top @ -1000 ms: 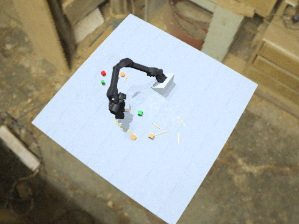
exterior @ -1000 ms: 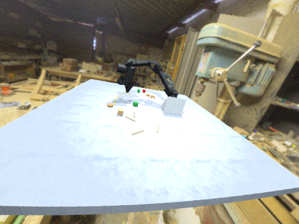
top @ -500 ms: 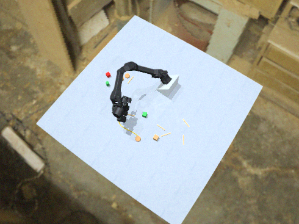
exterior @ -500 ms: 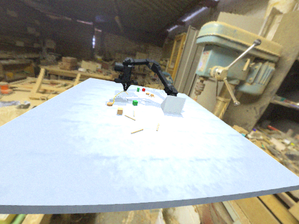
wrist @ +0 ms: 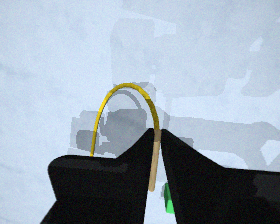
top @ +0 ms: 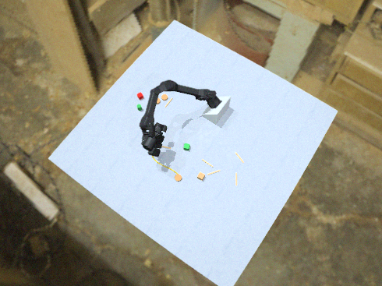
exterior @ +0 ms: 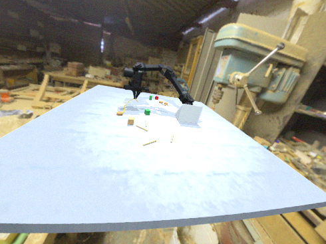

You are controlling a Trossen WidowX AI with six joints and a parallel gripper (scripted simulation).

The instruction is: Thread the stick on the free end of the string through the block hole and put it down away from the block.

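Now: the green cube 110 mm behind my gripper tip, 110 mm to the left of it and 40 mm below it. The rest, counted from my gripper tip: round wooden button 60 mm ahead, 200 mm to the left, 50 mm below; tan cube 30 mm behind, 290 mm to the left, 40 mm below; thin wooden stick 10 mm behind, 20 mm to the left.
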